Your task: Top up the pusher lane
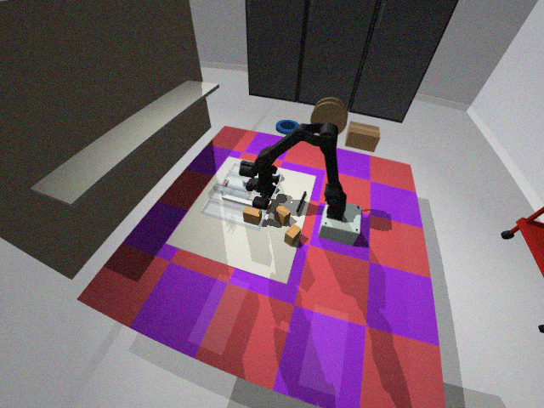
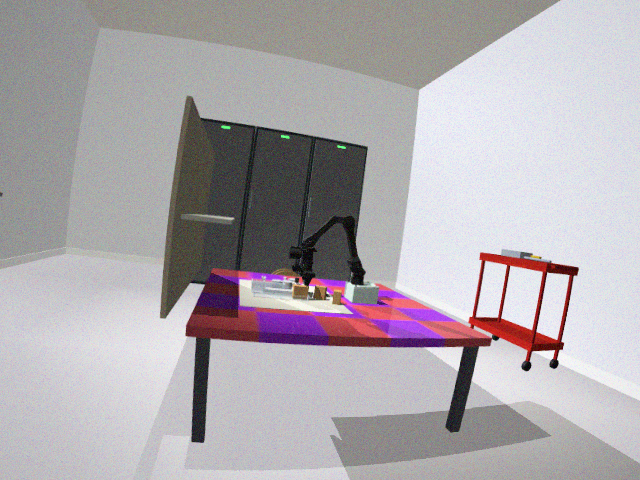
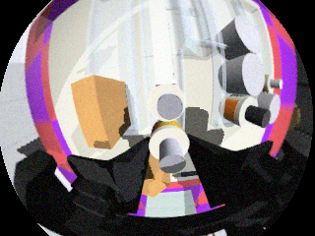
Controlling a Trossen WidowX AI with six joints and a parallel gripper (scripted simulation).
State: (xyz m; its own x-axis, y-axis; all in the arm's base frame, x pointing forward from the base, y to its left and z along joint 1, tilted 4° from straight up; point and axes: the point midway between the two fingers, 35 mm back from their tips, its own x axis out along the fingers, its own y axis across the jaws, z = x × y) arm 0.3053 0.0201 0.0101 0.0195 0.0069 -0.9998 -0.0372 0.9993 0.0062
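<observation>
My gripper tip is now 4 cm short of the brown box, 8 cm to the right of it and 1 cm above it. From my gripper tip the other things lie so: clear pusher rack 17 cm ahead, 2 cm to the right, 3 cm below.
</observation>
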